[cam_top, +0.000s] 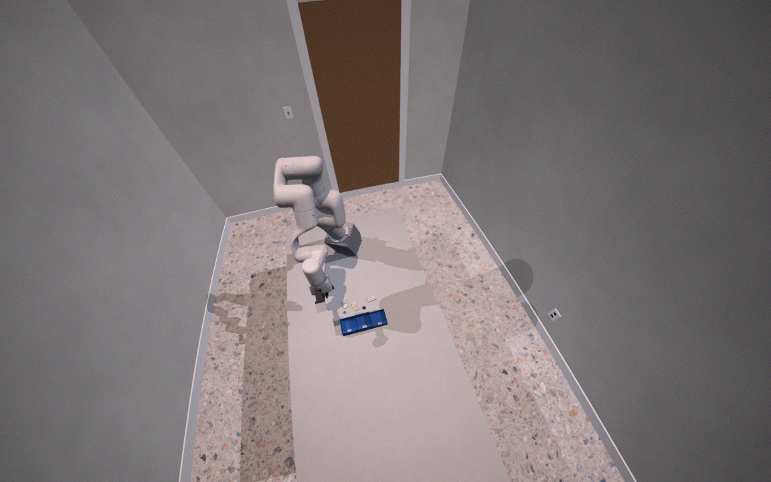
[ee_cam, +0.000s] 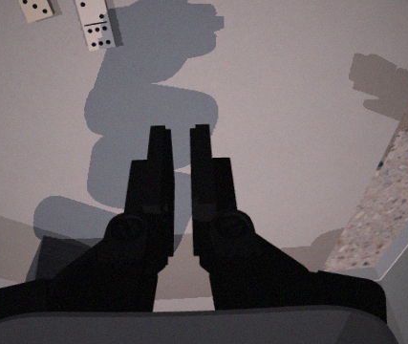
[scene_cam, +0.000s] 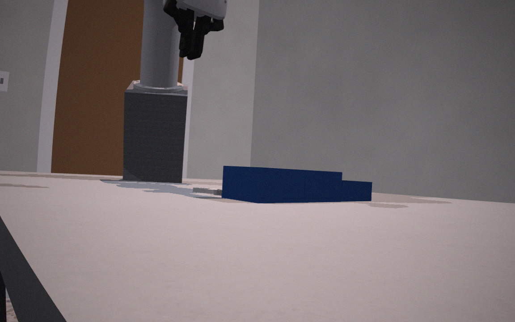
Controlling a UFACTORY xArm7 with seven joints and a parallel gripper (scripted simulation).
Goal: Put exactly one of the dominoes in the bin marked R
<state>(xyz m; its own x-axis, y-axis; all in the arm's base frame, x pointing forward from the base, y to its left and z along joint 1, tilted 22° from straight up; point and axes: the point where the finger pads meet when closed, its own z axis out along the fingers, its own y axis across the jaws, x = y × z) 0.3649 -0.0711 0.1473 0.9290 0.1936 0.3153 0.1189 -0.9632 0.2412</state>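
My gripper is now 10 cm short of the blue bin, 16 cm to the right of it and 21 cm above it. The rest, counted from my hand: white domino 4 cm behind, 22 cm to the left, 23 cm below; then grey hex nut 2 cm ahead, 6 cm to the left, 23 cm below.
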